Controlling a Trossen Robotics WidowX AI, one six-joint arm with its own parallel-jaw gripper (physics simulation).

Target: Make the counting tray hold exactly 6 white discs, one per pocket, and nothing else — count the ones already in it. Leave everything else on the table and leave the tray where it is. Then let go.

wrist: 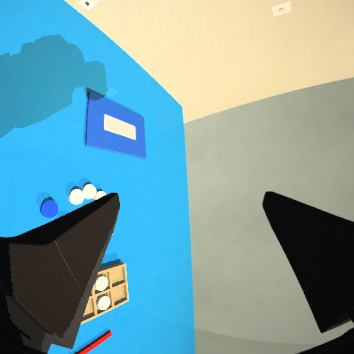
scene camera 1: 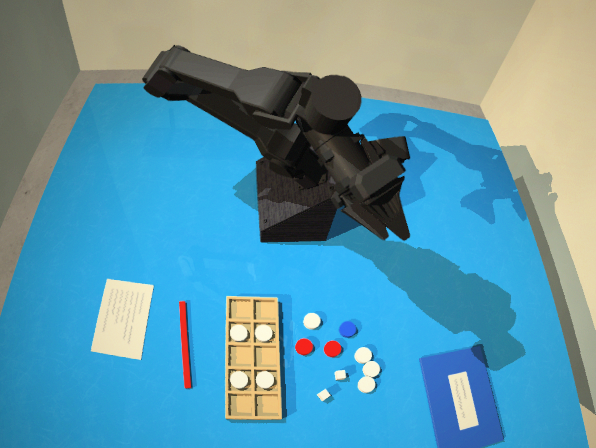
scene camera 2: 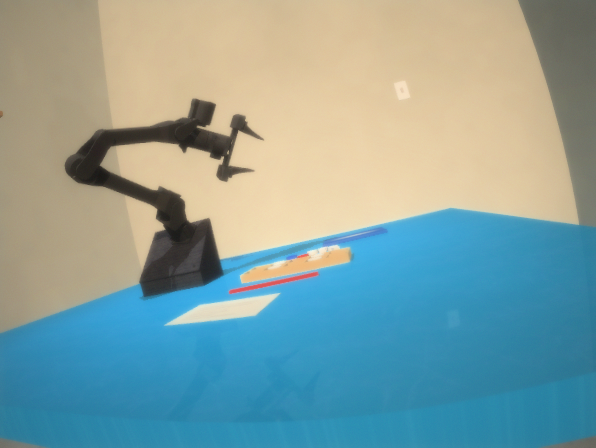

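The wooden counting tray [scene camera 1: 279,357] [scene camera 2: 300,270] [wrist: 119,294] has two columns of five pockets. White discs [scene camera 1: 239,333] [scene camera 1: 264,333] fill its second row from the arm, and white discs [scene camera 1: 239,380] [scene camera 1: 265,380] [wrist: 101,283] [wrist: 103,302] its fourth; its other pockets are empty. One loose white disc [scene camera 1: 312,320] lies right of the tray. Three more white discs [scene camera 1: 363,355] [scene camera 1: 371,369] [scene camera 1: 366,384] lie close together farther right; the left finger partly hides them in the wrist view. My gripper [scene camera 1: 396,237] [scene camera 2: 258,155] [wrist: 193,199] is open and empty, high above the table near the arm's base.
Two red discs [scene camera 1: 304,346] [scene camera 1: 332,348], a blue disc [scene camera 1: 348,329] [wrist: 49,207] and two small white cubes [scene camera 1: 340,375] [scene camera 1: 324,395] lie right of the tray. A blue book [scene camera 1: 435,400] [wrist: 100,140] lies farther right. A red stick [scene camera 1: 185,345] [scene camera 2: 273,283] and a paper sheet [scene camera 1: 122,320] [scene camera 2: 222,310] lie left.
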